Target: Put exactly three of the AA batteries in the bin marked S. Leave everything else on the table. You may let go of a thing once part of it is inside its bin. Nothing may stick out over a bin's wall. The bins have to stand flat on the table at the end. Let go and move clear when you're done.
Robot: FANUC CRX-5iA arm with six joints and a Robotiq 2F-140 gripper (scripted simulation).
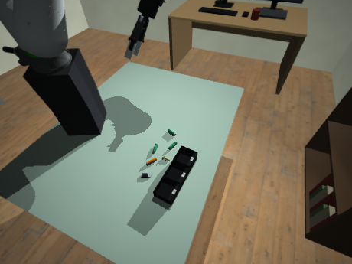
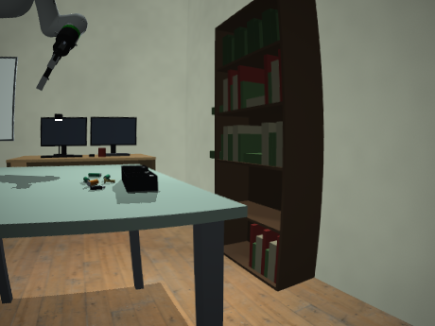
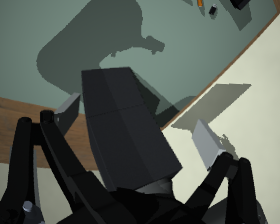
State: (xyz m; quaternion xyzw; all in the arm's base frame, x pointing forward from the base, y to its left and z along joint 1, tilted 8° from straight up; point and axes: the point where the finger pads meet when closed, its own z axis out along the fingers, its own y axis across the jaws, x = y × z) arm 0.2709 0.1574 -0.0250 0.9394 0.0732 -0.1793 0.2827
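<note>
My hand is 210 mm short of the small yellow piece, 240 mm to the left of it and 370 mm above it. Also, from my hand: orange battery (150 mm ahead, 280 mm to the right, 370 mm below); then small dark piece (150 mm ahead, 350 mm to the right, 380 mm below).
</note>
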